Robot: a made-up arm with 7 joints. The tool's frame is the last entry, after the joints. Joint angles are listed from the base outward.
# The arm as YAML. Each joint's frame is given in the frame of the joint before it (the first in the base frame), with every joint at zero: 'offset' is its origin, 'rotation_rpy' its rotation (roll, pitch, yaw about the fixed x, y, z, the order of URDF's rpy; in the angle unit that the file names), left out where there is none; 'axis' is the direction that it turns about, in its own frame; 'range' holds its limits. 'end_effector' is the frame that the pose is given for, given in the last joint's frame.
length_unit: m
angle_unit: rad
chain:
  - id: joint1
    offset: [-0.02, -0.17, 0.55]
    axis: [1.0, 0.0, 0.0]
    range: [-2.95, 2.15]
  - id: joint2
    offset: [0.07, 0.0, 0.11]
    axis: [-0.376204, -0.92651, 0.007]
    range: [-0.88, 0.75]
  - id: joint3
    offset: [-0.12, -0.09, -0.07]
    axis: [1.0, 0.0, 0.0]
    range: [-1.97, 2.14]
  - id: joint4
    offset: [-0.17, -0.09, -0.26]
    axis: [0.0, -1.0, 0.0]
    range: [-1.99, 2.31]
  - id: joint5
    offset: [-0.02, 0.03, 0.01]
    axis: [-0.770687, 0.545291, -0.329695]
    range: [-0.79, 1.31]
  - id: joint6
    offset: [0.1, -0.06, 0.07]
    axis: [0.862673, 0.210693, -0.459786]
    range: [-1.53, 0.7]
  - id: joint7
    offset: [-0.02, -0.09, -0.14]
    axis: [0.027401, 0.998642, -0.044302]
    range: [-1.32, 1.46]
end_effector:
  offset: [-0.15, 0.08, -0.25]
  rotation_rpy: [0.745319, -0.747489, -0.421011]
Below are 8 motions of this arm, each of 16 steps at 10 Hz.
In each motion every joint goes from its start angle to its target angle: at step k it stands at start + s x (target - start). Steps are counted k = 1, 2, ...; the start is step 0. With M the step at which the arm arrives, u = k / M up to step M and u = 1 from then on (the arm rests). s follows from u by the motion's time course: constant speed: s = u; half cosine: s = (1 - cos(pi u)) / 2; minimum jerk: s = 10 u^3 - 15 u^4 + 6 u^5.
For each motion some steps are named. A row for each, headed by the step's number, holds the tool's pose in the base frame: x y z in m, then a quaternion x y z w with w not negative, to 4 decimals.
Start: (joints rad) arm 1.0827 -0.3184 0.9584 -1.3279 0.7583 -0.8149 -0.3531
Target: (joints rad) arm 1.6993 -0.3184 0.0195 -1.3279 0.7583 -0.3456 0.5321
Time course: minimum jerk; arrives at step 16
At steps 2, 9, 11, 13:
2: -0.4348 0.1323 0.2378 0.8378 -0.0344 0.4879 0.2427
9: -0.3732 -0.1188 0.1468 0.6066 0.2243 0.5986 0.4727
11: -0.3411 -0.1803 0.1643 0.5047 0.3074 0.6068 0.5316
13: -0.3207 -0.2091 0.1856 0.4361 0.3590 0.6030 0.5633

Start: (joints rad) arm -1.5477 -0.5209 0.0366 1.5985 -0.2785 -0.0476 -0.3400
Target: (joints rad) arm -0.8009 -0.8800 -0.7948 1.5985 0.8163 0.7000 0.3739
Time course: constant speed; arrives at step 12
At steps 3, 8, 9, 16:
3: -0.1256 -0.4439 0.6231 -0.0440 -0.5998 0.5513 0.5782
8: -0.3106 -0.4910 0.5908 -0.0937 -0.5560 0.2551 0.7855
9: -0.3398 -0.4862 0.5890 -0.0954 -0.5390 0.1967 0.8135
16: -0.3997 -0.4585 0.5932 -0.0856 -0.4789 0.0325 0.8731

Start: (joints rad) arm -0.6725 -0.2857 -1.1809 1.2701 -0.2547 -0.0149 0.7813
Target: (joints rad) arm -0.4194 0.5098 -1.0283 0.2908 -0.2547 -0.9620 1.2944
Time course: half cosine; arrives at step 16
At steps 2, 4, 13, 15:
2: -0.1825 -0.6541 0.8682 -0.3198 -0.2294 0.5110 0.7642
4: -0.1957 -0.6649 0.8859 -0.3948 -0.2575 0.4744 0.7435
13: -0.3420 -0.6570 0.8242 -0.7575 -0.3687 0.0515 0.5363
15: -0.3488 -0.6499 0.8037 -0.7752 -0.3683 0.0032 0.5132

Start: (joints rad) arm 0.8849 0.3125 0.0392 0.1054 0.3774 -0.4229 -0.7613
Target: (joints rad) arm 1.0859 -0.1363 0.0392 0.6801 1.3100 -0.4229 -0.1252
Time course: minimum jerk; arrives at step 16
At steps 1, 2, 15, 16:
1: 0.0370 -0.1456 -0.1409 0.2698 -0.7688 0.0070 0.5798
2: 0.0291 -0.1455 -0.1420 0.2693 -0.7638 0.0051 0.5866
15: -0.5376 -0.1526 0.0510 0.2013 -0.2550 -0.1542 0.9331
16: -0.5386 -0.1527 0.0520 0.2011 -0.2536 -0.1545 0.9335

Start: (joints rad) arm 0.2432 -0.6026 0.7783 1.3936 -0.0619 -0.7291 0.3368
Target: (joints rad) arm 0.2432 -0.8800 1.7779 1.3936 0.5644 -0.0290 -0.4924
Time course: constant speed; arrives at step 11
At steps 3, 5, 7, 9, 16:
3: -0.3353 0.0717 0.3289 0.2263 -0.5281 -0.5289 0.6246
5: -0.3036 0.1484 0.4244 0.2199 -0.4795 -0.6246 0.5758
7: -0.2541 0.1988 0.5255 0.1907 -0.4217 -0.7164 0.5221
9: -0.1906 0.2216 0.6221 0.1395 -0.3533 -0.7984 0.4672
16: -0.1192 0.2191 0.7058 0.0693 -0.2734 -0.8653 0.4144

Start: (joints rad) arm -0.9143 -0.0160 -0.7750 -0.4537 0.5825 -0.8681 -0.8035
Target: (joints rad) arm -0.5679 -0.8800 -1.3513 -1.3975 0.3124 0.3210 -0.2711
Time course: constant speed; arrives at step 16
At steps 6, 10, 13, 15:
6: -0.3833 -0.5087 1.1709 -0.5646 0.2395 0.2371 0.7534
10: -0.4566 -0.4039 1.1598 -0.6061 0.2776 0.0543 0.7434
13: -0.4665 -0.3184 1.1434 -0.6489 0.3053 -0.0661 0.6938
15: -0.4569 -0.2698 1.1247 -0.6825 0.3170 -0.1341 0.6448

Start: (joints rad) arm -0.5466 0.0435 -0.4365 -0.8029 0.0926 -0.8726 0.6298
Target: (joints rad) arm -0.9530 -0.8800 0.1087 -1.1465 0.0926 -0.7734 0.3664
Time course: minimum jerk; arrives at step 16
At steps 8, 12, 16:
8: -0.4650 -0.5520 0.8749 -0.3176 0.4764 0.0047 0.8199
12: -0.5598 -0.3943 0.9094 -0.1169 0.5957 -0.0910 0.7895
16: -0.5810 -0.3395 0.9183 -0.0626 0.6149 -0.1245 0.7762

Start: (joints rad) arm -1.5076 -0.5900 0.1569 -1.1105 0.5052 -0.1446 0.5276
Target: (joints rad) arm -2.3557 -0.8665 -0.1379 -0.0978 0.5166 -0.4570 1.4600
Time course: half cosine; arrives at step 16
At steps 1, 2, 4, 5, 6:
1: -0.4775 -0.0301 0.8215 -0.4682 0.4911 -0.4860 0.5508
2: -0.4761 -0.0205 0.8181 -0.4803 0.4848 -0.4930 0.5397
4: -0.4704 0.0154 0.8019 -0.5250 0.4590 -0.5189 0.4944
5: -0.4660 0.0396 0.7873 -0.5547 0.4393 -0.5362 0.4603
6: -0.4609 0.0659 0.7675 -0.5868 0.4150 -0.5550 0.4189

